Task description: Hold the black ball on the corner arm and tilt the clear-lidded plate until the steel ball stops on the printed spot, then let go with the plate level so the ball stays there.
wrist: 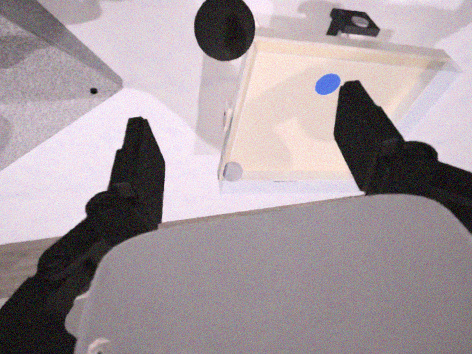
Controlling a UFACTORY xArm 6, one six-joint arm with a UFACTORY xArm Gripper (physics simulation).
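Note:
The black ball [224, 29] is near the top of the wrist view, left of the plate's far corner; its arm is mostly hidden behind it. The clear-lidded plate [280, 95] has a cream floor and pale see-through walls. The blue printed spot [327, 84] is on its far part, close to the right fingertip in the view. The grey steel ball [232, 171] sits in the plate's near left corner, apart from the spot. My gripper [245, 124] is wide open, with nothing between its fingers, and the black ball is beyond the fingertips. Whether the plate is exactly level I cannot tell.
A black bracket [340, 20] with a round opening stands behind the plate's far edge. A speckled grey block [55, 107] with a small dark hole is at the left. A brown strip [25, 262] shows beyond the white surface's edge at the lower left.

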